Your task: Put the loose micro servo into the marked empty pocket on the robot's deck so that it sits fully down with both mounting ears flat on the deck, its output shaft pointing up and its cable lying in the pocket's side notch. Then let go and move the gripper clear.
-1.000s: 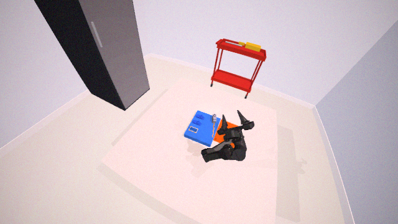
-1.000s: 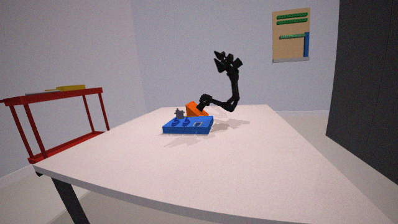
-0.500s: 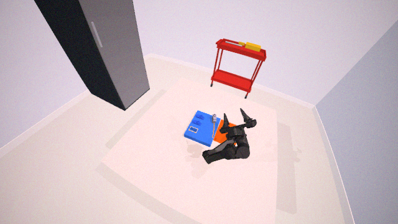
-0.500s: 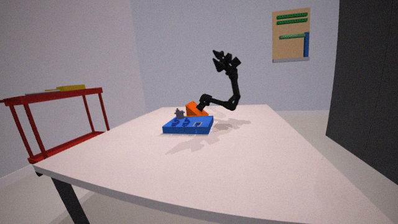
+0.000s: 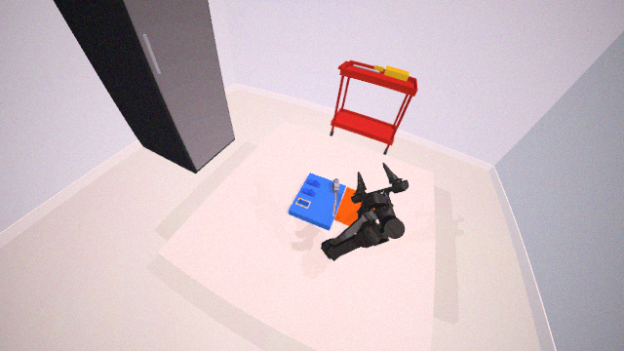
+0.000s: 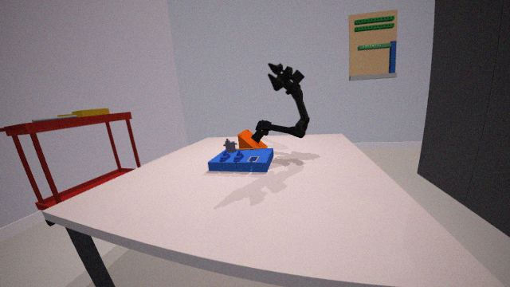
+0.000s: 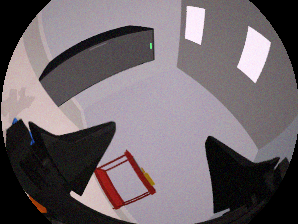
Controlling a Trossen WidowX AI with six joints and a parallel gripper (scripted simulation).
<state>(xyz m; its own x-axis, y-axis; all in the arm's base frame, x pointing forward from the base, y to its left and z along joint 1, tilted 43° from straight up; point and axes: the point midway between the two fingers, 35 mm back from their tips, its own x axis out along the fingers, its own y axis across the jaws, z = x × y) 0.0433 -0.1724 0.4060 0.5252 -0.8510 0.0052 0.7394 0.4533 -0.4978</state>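
Now: gripper tip 12 cm short of the blue robot deck, 15 cm to the left of it and 48 cm above it.
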